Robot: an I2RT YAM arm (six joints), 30 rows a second.
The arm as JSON. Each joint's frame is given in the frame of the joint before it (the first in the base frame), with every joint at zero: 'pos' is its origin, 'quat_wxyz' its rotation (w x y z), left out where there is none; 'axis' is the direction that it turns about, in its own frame. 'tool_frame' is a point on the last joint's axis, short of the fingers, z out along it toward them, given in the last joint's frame.
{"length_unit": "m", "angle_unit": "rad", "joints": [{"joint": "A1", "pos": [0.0, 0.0, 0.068], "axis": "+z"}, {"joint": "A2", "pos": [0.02, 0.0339, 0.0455], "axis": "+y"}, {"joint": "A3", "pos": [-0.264, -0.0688, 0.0], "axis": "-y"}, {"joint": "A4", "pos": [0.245, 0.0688, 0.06], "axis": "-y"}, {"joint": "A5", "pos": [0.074, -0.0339, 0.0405], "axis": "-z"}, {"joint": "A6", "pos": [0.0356, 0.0, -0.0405], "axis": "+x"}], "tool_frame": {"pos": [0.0, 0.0, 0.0], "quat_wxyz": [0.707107, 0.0, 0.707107, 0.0]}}
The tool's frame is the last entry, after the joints.
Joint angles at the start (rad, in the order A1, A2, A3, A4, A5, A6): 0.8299, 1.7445, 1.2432, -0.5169, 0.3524, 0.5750
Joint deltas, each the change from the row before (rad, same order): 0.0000, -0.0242, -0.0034, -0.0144, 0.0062, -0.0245; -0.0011, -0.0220, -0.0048, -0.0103, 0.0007, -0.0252; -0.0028, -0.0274, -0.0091, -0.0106, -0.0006, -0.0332; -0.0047, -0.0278, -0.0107, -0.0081, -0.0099, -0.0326; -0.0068, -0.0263, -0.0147, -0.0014, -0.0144, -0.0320; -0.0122, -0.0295, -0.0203, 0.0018, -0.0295, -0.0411; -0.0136, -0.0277, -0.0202, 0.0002, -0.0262, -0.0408; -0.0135, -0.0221, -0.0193, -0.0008, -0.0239, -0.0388; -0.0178, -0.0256, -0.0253, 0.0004, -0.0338, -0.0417; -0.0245, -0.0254, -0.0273, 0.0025, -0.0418, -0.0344; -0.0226, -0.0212, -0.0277, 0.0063, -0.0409, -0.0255
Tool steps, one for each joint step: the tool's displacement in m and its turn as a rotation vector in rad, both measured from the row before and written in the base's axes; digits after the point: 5 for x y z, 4 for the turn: -0.00286, -0.00343, 0.00654, -0.0133, -0.0114, 0.0162; -0.00249, -0.00334, 0.00543, -0.0103, -0.0084, 0.0185; -0.00303, -0.00474, 0.00577, -0.0139, -0.0093, 0.0237; -0.00288, -0.00504, 0.00529, -0.0074, -0.0046, 0.0263; -0.00239, -0.00526, 0.00375, -0.0036, -0.0031, 0.0263; -0.00213, -0.00675, 0.00293, 0.0003, 0.0031, 0.0367; -0.00183, -0.00703, 0.00214, -0.0034, 0.0023, 0.0334; -0.00141, -0.00644, 0.00051, -0.0072, 0.0045, 0.0309; -0.00167, -0.00788, -0.00042, -0.0032, 0.0095, 0.0348; -0.00072, -0.00912, -0.00116, 0.0066, 0.0146, 0.0271; -0.00076, -0.00799, -0.00235, 0.0114, 0.0157, 0.0216
